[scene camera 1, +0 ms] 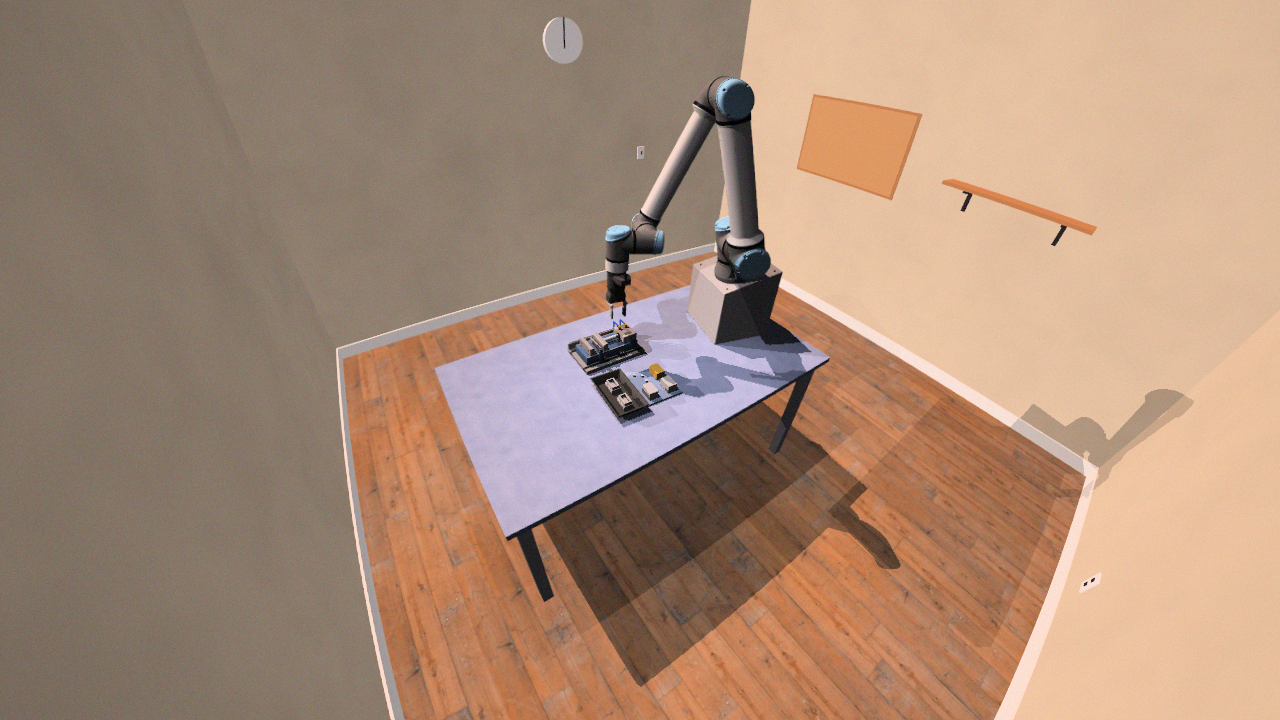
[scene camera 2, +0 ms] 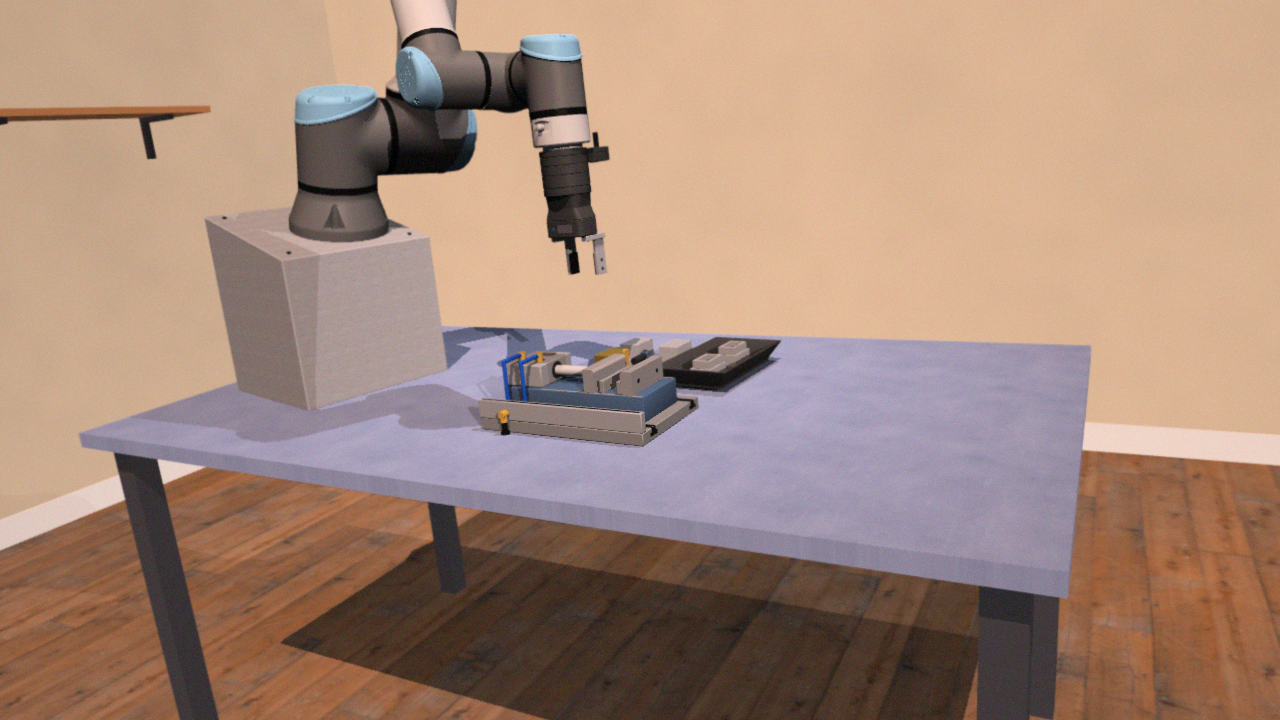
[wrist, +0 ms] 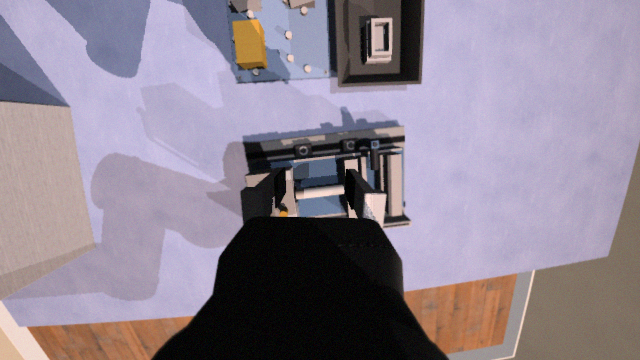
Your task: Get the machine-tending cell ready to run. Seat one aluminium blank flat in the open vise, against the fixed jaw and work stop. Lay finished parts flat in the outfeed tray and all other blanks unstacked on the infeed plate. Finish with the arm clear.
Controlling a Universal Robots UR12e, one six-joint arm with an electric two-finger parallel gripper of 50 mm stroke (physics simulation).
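Frame: origin at the arm's base, x back, y right, z up, level; millimetres.
Seen in the pictures: gripper, fingertip midpoint: [scene camera 1: 617, 316] [scene camera 2: 587, 273] [wrist: 315, 180]; arm's base at its link origin: [scene camera 1: 734, 272] [scene camera 2: 339, 228].
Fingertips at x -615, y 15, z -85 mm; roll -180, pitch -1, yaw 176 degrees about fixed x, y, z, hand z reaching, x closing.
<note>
Pixels of each thing's middle, then the offset from my fingertips to it.
- vise at the middle of its body: [scene camera 2: 587, 389] [wrist: 330, 188] [scene camera 1: 606, 344] dx -23, dy +61, dz -178 mm
- blue infeed plate at the middle of its body: [wrist: 278, 21] [scene camera 1: 652, 384] dx +50, dy -228, dz -223 mm
- yellow block at the middle of its body: [scene camera 2: 612, 361] [wrist: 250, 46] [scene camera 1: 656, 371] dx +96, dy -183, dz -201 mm
My gripper [scene camera 1: 617, 315] [scene camera 2: 587, 271] [wrist: 315, 180] is open and empty, high above the vise [scene camera 1: 604, 347] [scene camera 2: 657, 399] [wrist: 320, 205]. The space between the vise's jaws is partly hidden in the wrist view; I cannot tell whether a blank is there. Two finished parts with pockets, one [scene camera 1: 612, 385] [wrist: 381, 40] and another [scene camera 1: 624, 400], lie apart in the dark outfeed tray [scene camera 2: 716, 380] [wrist: 412, 40]. Two plain grey blanks, one [scene camera 1: 650, 390] [wrist: 301, 3] and another [scene camera 1: 669, 385] [wrist: 245, 5], sit side by side on the blue infeed plate [wrist: 310, 45].
A yellow block [scene camera 1: 657, 370] [scene camera 2: 612, 356] [wrist: 249, 44] sits on the infeed plate near several small pins. Blue hoses [scene camera 2: 506, 379] rise at the vise's end nearest the robot pedestal [scene camera 1: 716, 308] [scene camera 2: 358, 313] [wrist: 40, 190]. The tray and plate stand beside the vise.
</note>
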